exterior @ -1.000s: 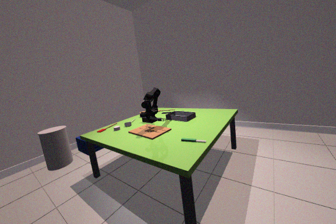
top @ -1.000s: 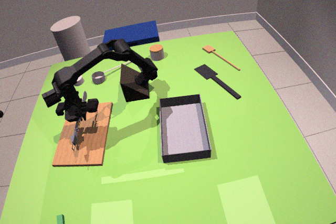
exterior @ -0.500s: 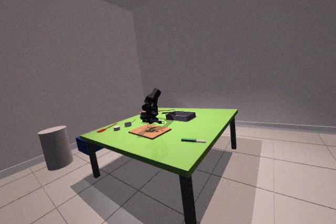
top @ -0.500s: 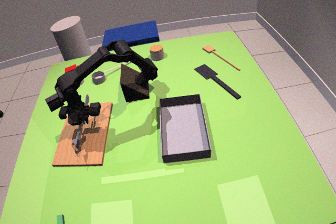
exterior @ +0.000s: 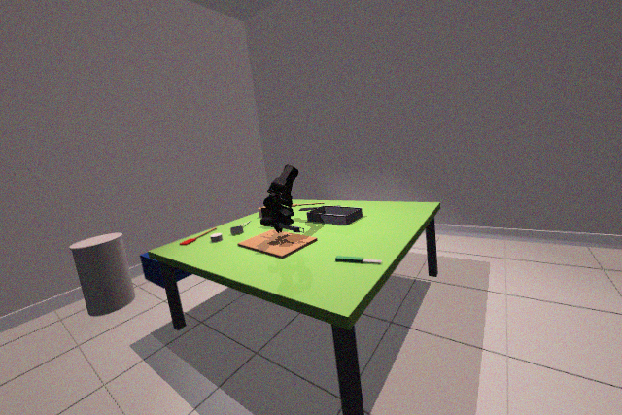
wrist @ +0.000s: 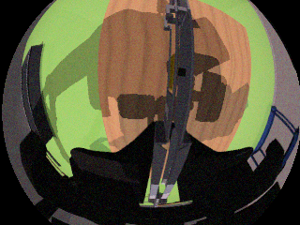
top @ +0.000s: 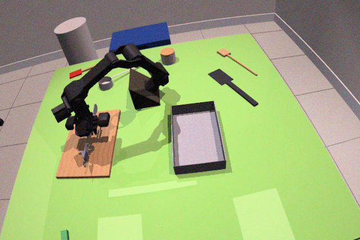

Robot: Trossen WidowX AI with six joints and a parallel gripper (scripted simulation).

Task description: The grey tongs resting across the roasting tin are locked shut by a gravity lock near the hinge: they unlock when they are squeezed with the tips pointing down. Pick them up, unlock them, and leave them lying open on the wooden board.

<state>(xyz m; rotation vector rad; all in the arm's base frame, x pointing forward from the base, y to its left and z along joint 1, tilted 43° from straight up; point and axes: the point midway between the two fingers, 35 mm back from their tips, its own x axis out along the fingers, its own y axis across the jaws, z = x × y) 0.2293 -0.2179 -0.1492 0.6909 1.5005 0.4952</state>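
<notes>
The wooden board lies 40 mm to the right of my gripper tip and 40 mm below it. The rest, counted from my gripper tip: dark roasting tin: 420 mm to the left, 90 mm ahead, 20 mm below; then wood-topped pot: 490 mm behind, 370 mm to the left, 10 mm below; then red-handled tool: 580 mm behind, 130 mm to the right, 40 mm below.
</notes>
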